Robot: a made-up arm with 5 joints.
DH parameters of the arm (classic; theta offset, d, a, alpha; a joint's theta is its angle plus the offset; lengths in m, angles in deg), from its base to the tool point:
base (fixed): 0 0.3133 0.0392 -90
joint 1: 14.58 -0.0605 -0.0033 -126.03
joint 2: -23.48 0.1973 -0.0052 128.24
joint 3: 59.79 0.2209 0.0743 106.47
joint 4: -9.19 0.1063 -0.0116 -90
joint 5: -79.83 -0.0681 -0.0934 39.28
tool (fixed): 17.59 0.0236 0 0
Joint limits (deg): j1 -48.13..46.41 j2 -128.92..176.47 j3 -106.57..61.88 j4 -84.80..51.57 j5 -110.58..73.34
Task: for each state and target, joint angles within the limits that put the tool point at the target. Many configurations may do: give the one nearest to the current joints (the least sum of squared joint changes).
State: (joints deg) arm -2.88 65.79 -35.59 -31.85 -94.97
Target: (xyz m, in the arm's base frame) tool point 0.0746 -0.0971 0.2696
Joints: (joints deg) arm -4.94 46.63 -84.50 -40.15 -110.58
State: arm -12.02 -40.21 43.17 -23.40 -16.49
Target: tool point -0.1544 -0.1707 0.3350
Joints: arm 19.85 -68.80 51.01 -12.28 -31.35
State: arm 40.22 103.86 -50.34 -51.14 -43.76
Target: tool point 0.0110 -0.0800 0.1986
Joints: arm 41.69 79.68 -76.64 -74.92 -72.19
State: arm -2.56 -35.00 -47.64 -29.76 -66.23
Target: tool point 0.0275 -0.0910 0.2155
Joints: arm -46.18 -67.12 -75.69 -69.30 -89.34
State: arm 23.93 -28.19 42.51 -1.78 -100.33
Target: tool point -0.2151 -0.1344 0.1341
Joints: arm 3.40 -42.09 54.74 -2.92 -104.16
